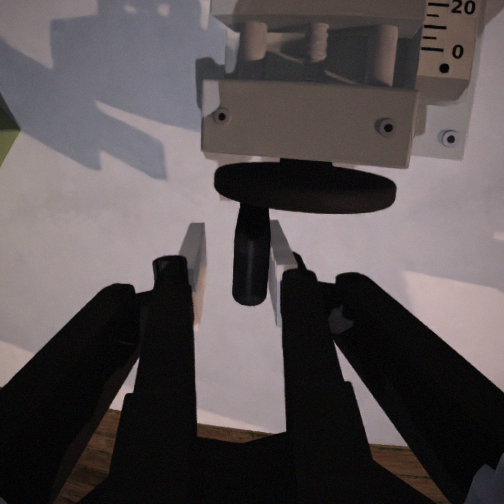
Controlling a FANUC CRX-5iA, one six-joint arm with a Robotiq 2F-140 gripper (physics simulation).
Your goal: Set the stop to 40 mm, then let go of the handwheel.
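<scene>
A black handwheel (305, 186) sits on the front of a beige slide fixture (309, 122). Its black crank handle (251, 260) sticks out toward me. My gripper (236, 267) is open, with its grey pads on either side of the handle. The right pad is close against the handle; the left pad stands apart from it. A scale (447, 35) at the fixture's upper right shows marks 0 and 20. The stop and its pointer are not visible.
Two guide rods and a lead screw (317, 42) run back from the fixture's front block. The fixture stands on a pale surface with a wooden edge (240, 432) near me. A green object (7, 132) is at the left edge.
</scene>
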